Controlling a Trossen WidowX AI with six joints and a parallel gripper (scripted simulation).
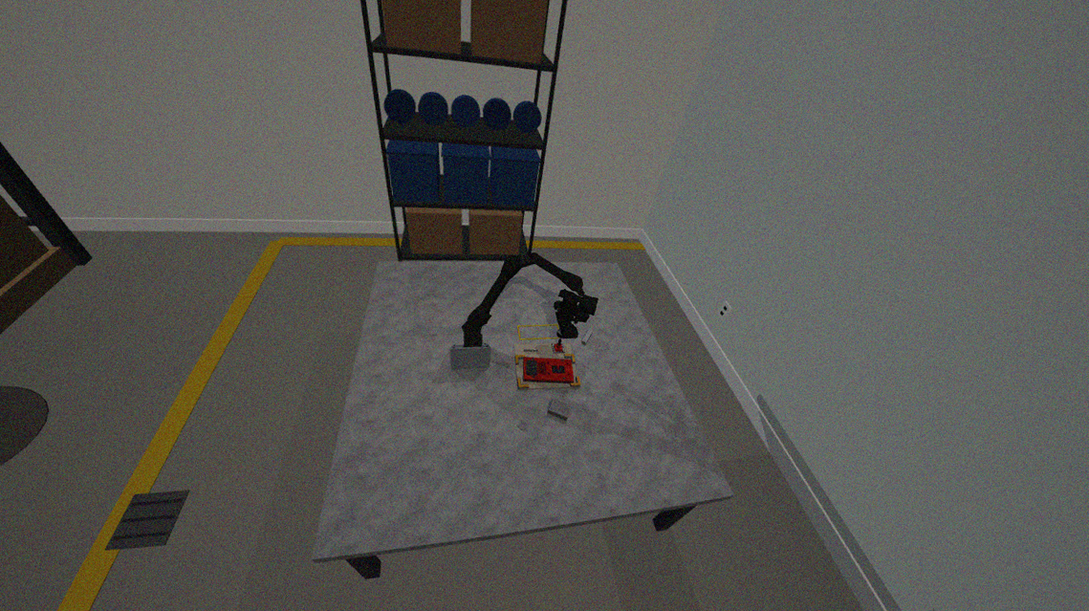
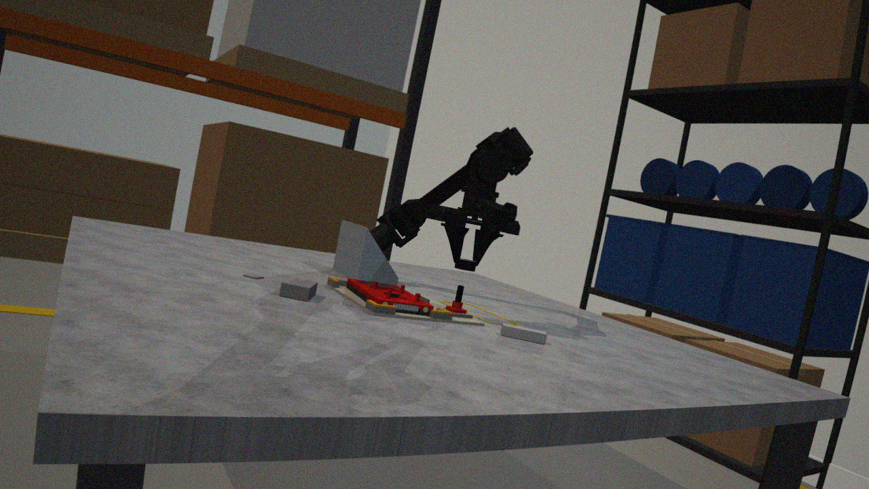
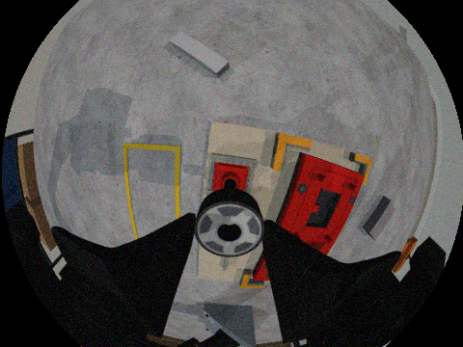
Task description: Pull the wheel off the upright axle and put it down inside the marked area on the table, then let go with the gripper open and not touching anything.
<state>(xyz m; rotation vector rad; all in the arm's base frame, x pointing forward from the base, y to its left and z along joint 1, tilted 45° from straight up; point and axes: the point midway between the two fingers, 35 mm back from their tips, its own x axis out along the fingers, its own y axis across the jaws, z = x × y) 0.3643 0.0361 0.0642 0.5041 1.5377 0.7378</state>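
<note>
Now: gripper tip 70 mm above the black upright axle. Round my gripper tip: black wheel: right at my gripper tip.
</note>
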